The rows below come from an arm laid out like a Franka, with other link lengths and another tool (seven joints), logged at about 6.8 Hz.
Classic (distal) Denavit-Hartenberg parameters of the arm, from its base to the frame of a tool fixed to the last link. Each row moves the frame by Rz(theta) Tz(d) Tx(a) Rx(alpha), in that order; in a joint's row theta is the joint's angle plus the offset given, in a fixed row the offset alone. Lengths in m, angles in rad.
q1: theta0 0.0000, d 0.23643, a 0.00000, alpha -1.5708
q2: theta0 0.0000, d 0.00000, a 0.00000, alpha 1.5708
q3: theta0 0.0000, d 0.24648, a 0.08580, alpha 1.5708
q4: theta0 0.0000, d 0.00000, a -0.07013, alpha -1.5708
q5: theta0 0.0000, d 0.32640, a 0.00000, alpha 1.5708
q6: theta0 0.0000, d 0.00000, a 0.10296, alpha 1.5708
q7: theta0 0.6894, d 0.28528, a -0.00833, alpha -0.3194
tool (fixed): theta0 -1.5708, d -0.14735, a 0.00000, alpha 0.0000
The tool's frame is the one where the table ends.
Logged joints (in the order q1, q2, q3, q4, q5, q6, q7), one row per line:
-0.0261, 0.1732, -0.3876, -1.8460, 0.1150, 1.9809, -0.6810
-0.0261, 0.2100, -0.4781, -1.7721, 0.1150, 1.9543, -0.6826
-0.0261, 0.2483, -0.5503, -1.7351, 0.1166, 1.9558, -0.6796
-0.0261, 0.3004, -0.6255, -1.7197, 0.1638, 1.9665, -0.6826
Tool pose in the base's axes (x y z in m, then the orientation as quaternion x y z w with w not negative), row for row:
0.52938, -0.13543, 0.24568, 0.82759, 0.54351, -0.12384, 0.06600
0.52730, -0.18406, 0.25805, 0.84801, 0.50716, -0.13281, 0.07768
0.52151, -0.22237, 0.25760, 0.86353, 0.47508, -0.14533, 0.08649
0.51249, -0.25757, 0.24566, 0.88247, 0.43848, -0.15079, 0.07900
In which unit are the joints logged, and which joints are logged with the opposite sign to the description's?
The joints are logged in radians. Opposite sign: q1.
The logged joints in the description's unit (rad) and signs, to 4 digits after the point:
0.0261, 0.1732, -0.3876, -1.8460, 0.1150, 1.9809, -0.6810
0.0261, 0.2100, -0.4781, -1.7721, 0.1150, 1.9543, -0.6826
0.0261, 0.2483, -0.5503, -1.7351, 0.1166, 1.9558, -0.6796
0.0261, 0.3004, -0.6255, -1.7197, 0.1638, 1.9665, -0.6826

